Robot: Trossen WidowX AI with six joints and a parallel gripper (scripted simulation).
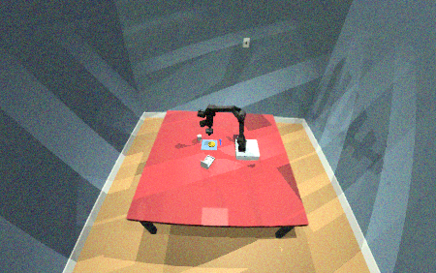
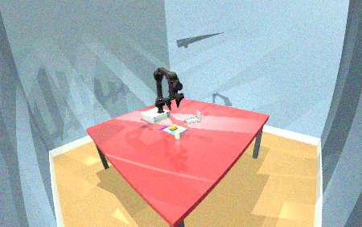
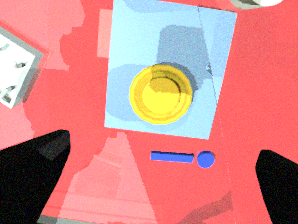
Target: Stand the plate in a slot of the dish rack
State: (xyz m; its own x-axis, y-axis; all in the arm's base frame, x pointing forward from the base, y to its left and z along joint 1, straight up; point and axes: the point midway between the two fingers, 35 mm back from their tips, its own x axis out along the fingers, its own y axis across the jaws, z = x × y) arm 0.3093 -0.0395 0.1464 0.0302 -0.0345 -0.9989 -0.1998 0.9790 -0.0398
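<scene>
My gripper tip is now 160 mm above the yellow plate, 20 mm past it and 10 mm to the left of it. Round my gripper tip: cup: 150 mm below, 110 mm ahead, 60 mm to the right; then light blue mat: 170 mm below, 10 mm to the right; then blue spoon: 170 mm below, 100 mm behind, 70 mm to the right.
</scene>
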